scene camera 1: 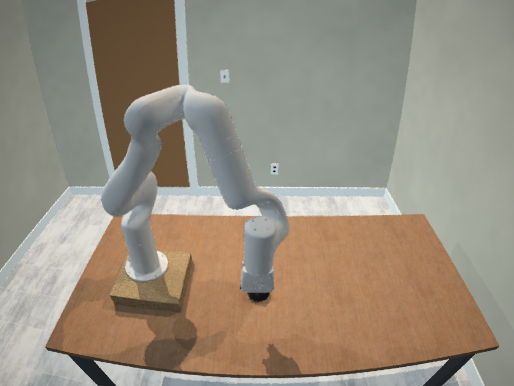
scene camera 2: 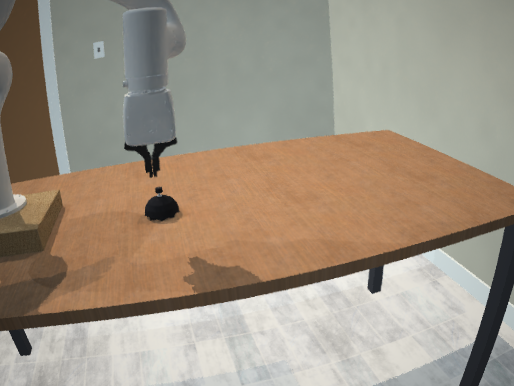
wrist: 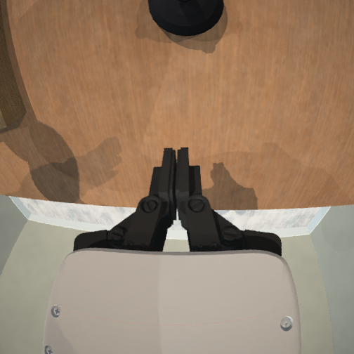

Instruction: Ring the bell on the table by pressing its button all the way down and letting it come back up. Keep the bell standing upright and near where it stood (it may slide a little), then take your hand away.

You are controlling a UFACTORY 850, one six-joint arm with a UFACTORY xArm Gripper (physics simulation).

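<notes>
The bell, a black dome (scene camera 1: 258, 296) (scene camera 2: 161, 208) (wrist: 185, 15), stands upright on the table. Its small black button (scene camera 2: 159, 190) sits raised on a short light stem in the scene camera 2 view. My gripper (scene camera 2: 153, 175) (wrist: 177, 163) is shut with nothing between its fingers. It points down, with its fingertips a little above the button and slightly to its left in the scene camera 2 view, not touching it. In the scene camera 1 view the gripper body hides the fingers and the top of the bell. In the wrist view the bell is cut off by the top edge.
The wooden table (scene camera 1: 360, 280) (scene camera 2: 320, 200) (wrist: 280, 100) carries the arm's base on a tan block (scene camera 1: 150, 295) (scene camera 2: 25, 235) (wrist: 9, 95), left of the bell. Shadows of the arm fall on the table near its front edge.
</notes>
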